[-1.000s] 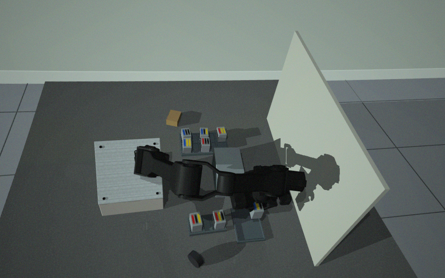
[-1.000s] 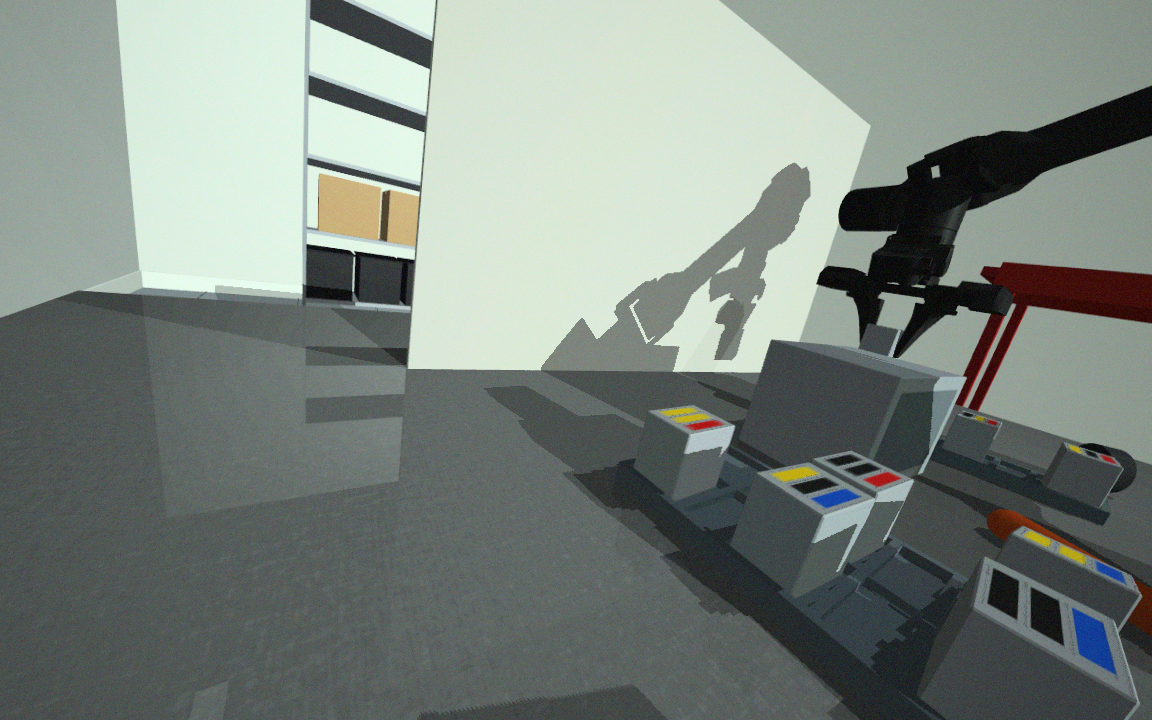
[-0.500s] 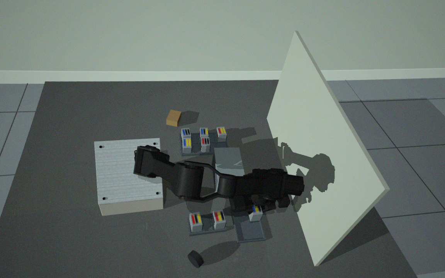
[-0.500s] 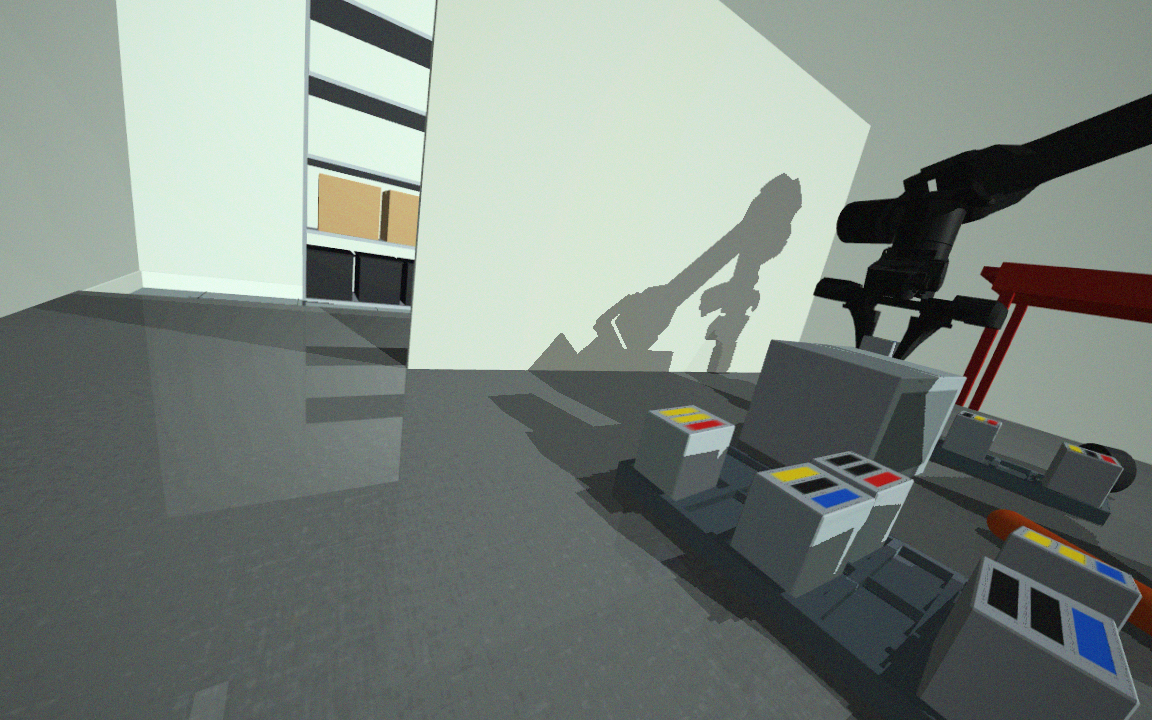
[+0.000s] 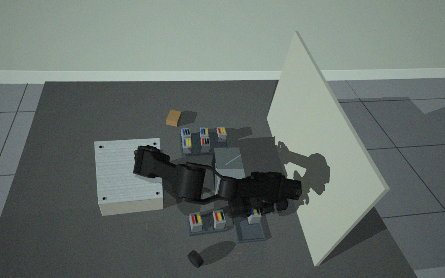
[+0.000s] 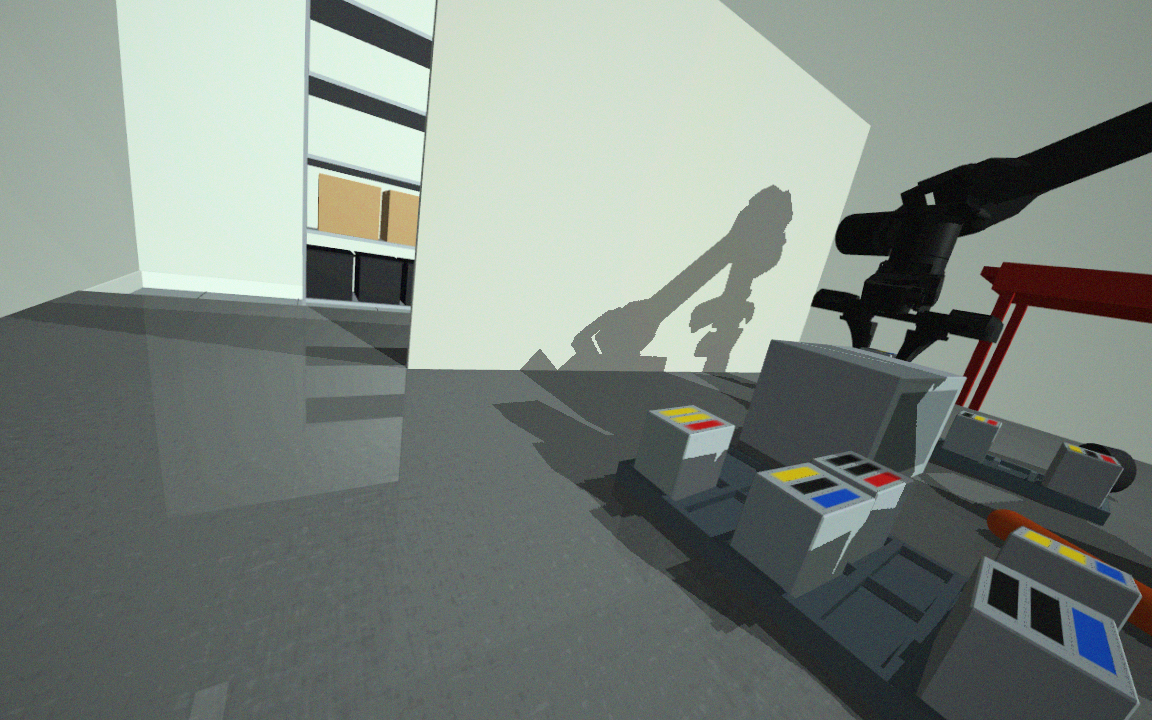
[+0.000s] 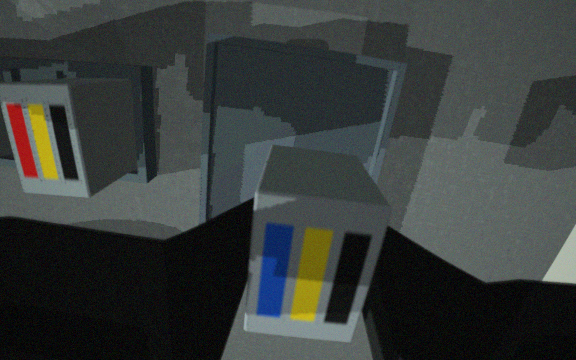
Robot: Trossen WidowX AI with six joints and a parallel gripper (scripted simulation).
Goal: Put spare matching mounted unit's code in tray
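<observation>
My gripper tip is 10 mm past the grey tray and 60 mm above it. From my gripper tip the other things lie so: mounted unit (30 mm behind, 210 mm to the left, 10 mm below); then black tape roll (210 mm behind, 90 mm to the right, 40 mm below); then beige panel (220 mm ahead, 160 mm to the left, 160 mm above).
</observation>
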